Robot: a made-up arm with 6 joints. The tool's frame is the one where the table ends. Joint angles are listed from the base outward.
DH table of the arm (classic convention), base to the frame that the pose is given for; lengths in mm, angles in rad. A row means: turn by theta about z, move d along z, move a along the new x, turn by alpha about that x. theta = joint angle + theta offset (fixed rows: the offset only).
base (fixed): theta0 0.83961, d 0, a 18.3, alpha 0
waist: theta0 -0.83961, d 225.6, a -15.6, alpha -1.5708
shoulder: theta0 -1.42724, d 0, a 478.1, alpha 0
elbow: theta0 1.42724, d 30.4, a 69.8, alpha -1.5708
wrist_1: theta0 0, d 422.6, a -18.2, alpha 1.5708
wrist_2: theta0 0, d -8.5, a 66.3, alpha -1.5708
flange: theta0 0, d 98.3, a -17, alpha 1.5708
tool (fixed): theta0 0, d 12.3, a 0, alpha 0
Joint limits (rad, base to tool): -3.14..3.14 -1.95..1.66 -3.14..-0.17 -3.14..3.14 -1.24..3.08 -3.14..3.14
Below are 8 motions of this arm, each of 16 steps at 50 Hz.
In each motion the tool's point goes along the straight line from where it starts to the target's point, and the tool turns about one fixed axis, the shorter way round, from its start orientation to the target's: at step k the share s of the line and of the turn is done. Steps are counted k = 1, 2, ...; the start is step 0. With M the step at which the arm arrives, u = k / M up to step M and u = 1 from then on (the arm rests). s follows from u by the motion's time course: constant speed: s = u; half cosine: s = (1 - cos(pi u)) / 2; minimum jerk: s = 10 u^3 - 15 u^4 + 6 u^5.
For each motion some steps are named. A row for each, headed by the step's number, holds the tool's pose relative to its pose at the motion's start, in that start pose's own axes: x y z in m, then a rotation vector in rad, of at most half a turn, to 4 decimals.
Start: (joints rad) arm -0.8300 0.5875 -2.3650 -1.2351 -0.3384 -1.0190
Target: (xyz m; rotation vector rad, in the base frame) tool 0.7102 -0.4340 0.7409 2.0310 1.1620 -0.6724
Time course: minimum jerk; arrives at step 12
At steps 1, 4, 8, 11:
1: 0.0007 0.0003 -0.0002 -0.0004 -0.0003 -0.0003
4: 0.0269 0.0115 -0.0070 -0.0170 -0.0105 -0.0134
8: 0.1013 0.0434 -0.0263 -0.0639 -0.0396 -0.0503
11: 0.1276 0.0547 -0.0331 -0.0805 -0.0499 -0.0633

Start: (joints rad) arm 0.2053 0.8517 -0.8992 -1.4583 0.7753 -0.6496
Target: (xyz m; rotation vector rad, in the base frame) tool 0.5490 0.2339 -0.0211 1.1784 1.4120 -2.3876
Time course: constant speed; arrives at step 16
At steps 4, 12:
4: 0.0076 -0.0262 -0.0286 -0.0834 -0.0444 0.0533
12: 0.0228 -0.0786 -0.0859 -0.2502 -0.1332 0.1599

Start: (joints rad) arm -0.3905 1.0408 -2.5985 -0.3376 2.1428 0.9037
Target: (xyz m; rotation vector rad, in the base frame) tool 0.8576 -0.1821 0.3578 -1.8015 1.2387 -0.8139
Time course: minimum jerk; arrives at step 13
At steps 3, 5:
3: -0.0102 -0.0050 0.0046 0.0132 -0.0055 -0.0172
5: -0.0352 -0.0172 0.0159 0.0455 -0.0191 -0.0594

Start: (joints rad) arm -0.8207 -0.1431 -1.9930 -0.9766 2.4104 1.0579
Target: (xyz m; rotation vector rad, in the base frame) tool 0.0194 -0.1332 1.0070 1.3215 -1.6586 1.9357
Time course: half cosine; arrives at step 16
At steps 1, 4, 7, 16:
1: 0.0008 0.0003 -0.0022 0.0019 0.0018 -0.0016
4: 0.0118 0.0041 -0.0328 0.0289 0.0279 -0.0239
7: 0.0324 0.0113 -0.0902 0.0795 0.0766 -0.0658
16: 0.0805 0.0281 -0.2242 0.1975 0.1903 -0.1634

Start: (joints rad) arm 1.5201 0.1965 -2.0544 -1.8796 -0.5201 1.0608
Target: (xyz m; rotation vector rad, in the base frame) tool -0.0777 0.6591 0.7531 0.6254 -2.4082 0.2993
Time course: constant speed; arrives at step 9
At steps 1, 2, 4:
1: -0.0075 0.0045 0.0070 0.0197 0.0026 0.0036
2: -0.0151 0.0089 0.0140 0.0395 0.0052 0.0073
4: -0.0301 0.0178 0.0280 0.0789 0.0104 0.0146

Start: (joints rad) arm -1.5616 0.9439 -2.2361 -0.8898 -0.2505 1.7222
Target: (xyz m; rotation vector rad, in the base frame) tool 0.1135 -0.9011 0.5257 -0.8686 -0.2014 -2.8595
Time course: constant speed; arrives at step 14
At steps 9, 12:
9: 0.0447 -0.0105 0.0465 0.0940 0.0658 -0.0913
12: 0.0596 -0.0139 0.0619 0.1253 0.0877 -0.1217

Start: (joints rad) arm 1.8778 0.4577 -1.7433 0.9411 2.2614 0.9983
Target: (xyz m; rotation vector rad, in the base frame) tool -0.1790 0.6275 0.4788 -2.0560 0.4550 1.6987
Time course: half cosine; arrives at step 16
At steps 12, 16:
12: 0.0472 -0.0709 -0.0999 0.1074 0.0995 0.1316
16: 0.0552 -0.0830 -0.1170 0.1259 0.1166 0.1542

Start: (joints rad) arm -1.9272 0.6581 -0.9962 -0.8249 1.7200 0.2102
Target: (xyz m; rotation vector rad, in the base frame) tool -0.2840 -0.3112 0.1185 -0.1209 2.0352 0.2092
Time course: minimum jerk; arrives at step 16
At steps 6, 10, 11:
6: 0.0018 0.0321 -0.0098 0.0480 0.0013 0.0782
10: 0.0047 0.0844 -0.0258 0.1264 0.0035 0.2060
11: 0.0053 0.0955 -0.0292 0.1431 0.0039 0.2331

